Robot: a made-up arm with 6 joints. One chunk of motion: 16 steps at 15 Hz.
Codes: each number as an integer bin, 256 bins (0 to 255) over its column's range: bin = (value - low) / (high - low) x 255, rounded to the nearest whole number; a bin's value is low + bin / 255 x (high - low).
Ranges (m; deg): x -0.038..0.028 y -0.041..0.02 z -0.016..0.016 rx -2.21..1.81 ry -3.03..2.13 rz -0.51..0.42
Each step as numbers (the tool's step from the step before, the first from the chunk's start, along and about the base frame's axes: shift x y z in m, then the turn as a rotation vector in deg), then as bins.
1 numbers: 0.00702 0.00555 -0.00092 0.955 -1.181 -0.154
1 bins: 174 195 120 201 91 98
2 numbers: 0.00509 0.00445 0.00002 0.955 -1.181 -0.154
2 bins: 166 190 128 201 91 98
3 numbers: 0.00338 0.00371 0.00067 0.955 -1.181 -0.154
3 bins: 160 187 133 201 91 98
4 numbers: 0.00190 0.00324 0.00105 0.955 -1.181 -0.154
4 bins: 154 185 136 201 91 98
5 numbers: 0.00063 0.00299 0.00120 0.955 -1.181 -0.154
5 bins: 149 184 137 201 91 98
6 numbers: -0.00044 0.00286 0.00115 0.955 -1.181 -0.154
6 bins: 145 183 137 201 91 98
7 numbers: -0.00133 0.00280 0.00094 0.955 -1.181 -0.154
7 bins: 142 183 135 201 91 98
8 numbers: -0.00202 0.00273 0.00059 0.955 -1.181 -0.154
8 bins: 139 183 132 201 91 98
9 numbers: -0.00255 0.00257 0.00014 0.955 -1.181 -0.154
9 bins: 137 182 129 201 91 98
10 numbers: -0.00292 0.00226 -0.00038 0.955 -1.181 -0.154
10 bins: 136 181 124 201 91 98
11 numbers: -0.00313 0.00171 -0.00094 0.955 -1.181 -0.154
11 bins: 135 179 120 201 91 98
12 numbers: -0.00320 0.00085 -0.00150 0.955 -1.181 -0.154
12 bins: 134 175 116 201 91 98
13 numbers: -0.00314 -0.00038 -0.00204 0.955 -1.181 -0.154
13 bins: 135 170 111 201 91 98
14 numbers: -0.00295 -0.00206 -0.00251 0.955 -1.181 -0.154
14 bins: 135 163 107 201 91 98
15 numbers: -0.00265 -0.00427 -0.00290 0.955 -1.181 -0.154
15 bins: 137 154 104 201 91 98
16 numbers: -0.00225 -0.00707 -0.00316 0.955 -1.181 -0.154
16 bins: 138 142 102 201 91 98
